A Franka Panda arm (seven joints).
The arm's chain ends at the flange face. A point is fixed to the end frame.
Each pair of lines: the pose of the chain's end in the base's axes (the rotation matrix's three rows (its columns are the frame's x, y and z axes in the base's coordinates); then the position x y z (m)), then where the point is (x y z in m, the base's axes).
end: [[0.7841 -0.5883 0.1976], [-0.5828 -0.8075 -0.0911], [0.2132 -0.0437 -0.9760]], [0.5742 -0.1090 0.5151]
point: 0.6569 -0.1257 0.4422
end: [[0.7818 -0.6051 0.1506], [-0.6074 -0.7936 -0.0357], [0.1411 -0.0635 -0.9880]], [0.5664 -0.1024 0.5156]
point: 0.6453 -0.1160 0.4380
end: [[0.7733 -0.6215 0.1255], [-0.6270 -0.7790 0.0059], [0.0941 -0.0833 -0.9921]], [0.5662 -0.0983 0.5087]
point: 0.6429 -0.1098 0.4286
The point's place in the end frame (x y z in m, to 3 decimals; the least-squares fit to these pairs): 0.059 -0.032 0.089
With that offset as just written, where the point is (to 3 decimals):
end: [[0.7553 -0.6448 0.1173], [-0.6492 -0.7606 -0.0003], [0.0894 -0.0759 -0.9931]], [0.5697 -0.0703 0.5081]
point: 0.645 -0.084 0.427
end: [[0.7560 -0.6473 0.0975], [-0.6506 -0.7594 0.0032], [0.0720 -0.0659 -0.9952]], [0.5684 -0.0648 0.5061]
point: 0.642 -0.079 0.424
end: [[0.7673 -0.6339 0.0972], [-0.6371 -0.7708 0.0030], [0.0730 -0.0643 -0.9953]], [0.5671 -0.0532 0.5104]
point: 0.641 -0.066 0.428
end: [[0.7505 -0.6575 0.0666], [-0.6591 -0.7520 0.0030], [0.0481 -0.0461 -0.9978]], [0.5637 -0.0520 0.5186]
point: 0.635 -0.067 0.434
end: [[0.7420 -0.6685 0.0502], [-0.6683 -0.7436 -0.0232], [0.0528 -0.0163 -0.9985]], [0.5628 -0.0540 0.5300]
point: 0.632 -0.072 0.445
